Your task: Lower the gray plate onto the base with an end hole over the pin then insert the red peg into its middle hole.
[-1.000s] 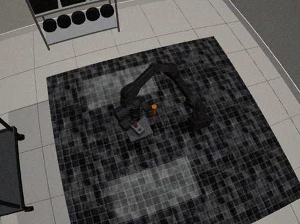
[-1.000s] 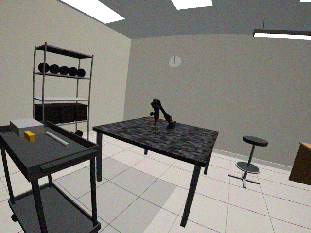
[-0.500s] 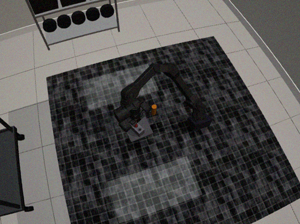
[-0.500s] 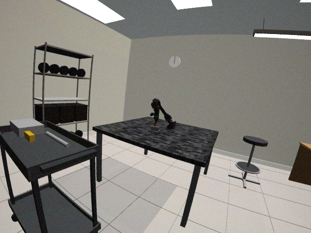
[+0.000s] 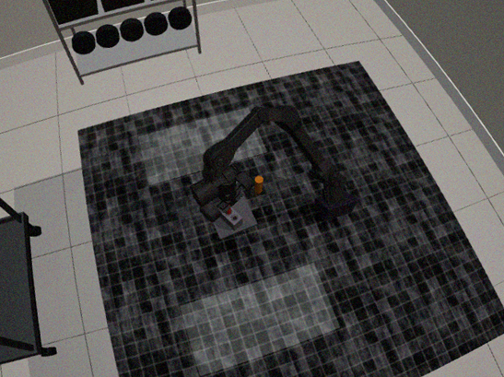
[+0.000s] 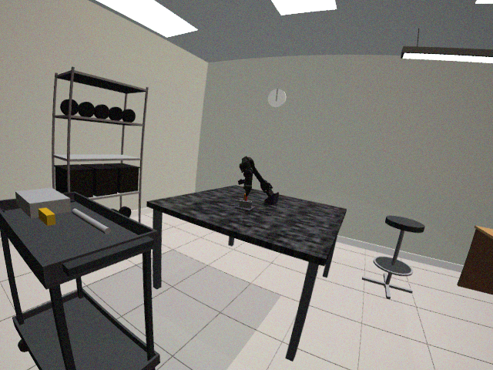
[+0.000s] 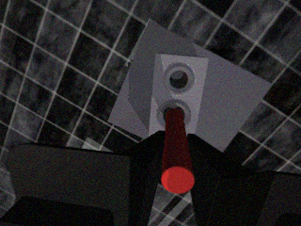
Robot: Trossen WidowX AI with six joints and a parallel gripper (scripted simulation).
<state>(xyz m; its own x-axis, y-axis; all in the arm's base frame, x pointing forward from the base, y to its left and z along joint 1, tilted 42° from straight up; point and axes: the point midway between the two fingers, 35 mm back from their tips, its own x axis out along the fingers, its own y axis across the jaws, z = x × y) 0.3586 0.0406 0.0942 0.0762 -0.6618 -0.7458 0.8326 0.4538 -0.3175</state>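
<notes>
Now: gripper tip right at the red peg. The rest, counted from my gripper tip: gray base (9 cm below, 1 cm to the left, 1 cm behind); orange cylinder (12 cm behind, 9 cm to the right, 6 cm below); gray plate (5 cm below).
</notes>
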